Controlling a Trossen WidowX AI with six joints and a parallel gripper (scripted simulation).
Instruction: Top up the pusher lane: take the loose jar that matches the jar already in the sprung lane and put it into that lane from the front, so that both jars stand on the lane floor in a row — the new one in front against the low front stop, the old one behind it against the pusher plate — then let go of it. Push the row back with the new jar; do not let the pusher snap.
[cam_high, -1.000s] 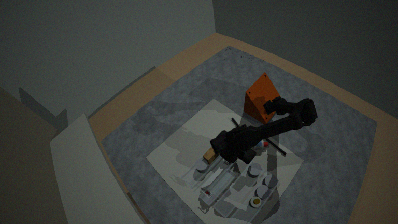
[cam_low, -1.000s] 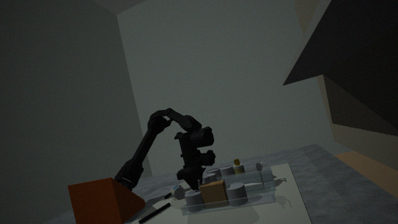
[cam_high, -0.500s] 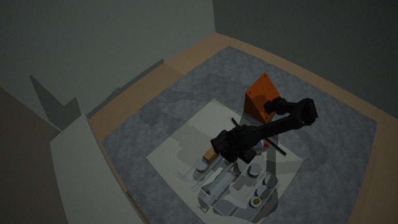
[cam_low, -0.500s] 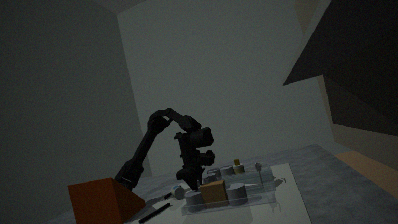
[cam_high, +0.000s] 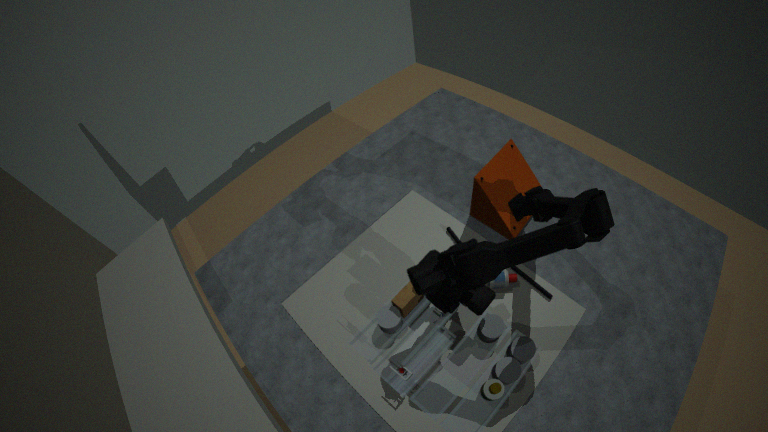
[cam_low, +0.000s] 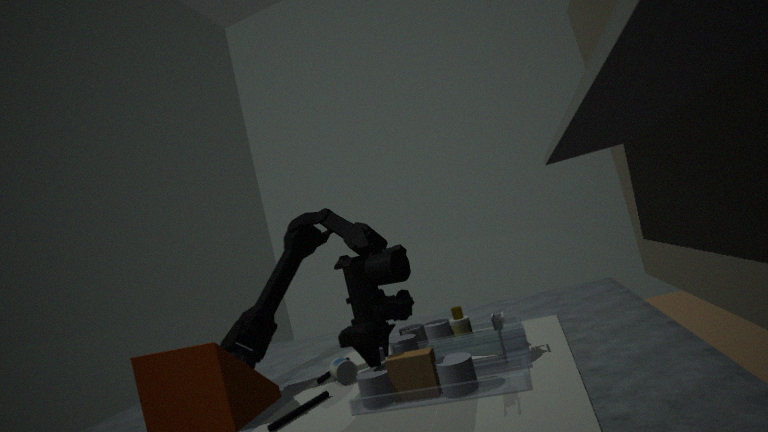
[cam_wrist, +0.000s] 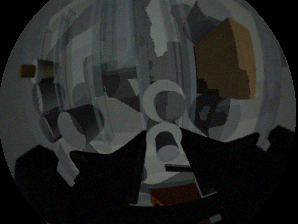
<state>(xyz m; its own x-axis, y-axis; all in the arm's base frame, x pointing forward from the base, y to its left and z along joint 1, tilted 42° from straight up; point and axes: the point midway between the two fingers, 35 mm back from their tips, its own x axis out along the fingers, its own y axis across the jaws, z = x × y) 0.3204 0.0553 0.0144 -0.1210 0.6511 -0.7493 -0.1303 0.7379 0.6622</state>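
My gripper tip is now 90 mm short of the brown box, 70 mm to the left of it and 10 mm below it. From my gripper tip the other things lie so: sprung lane 150 mm ahead, 40 mm to the left, 10 mm below.
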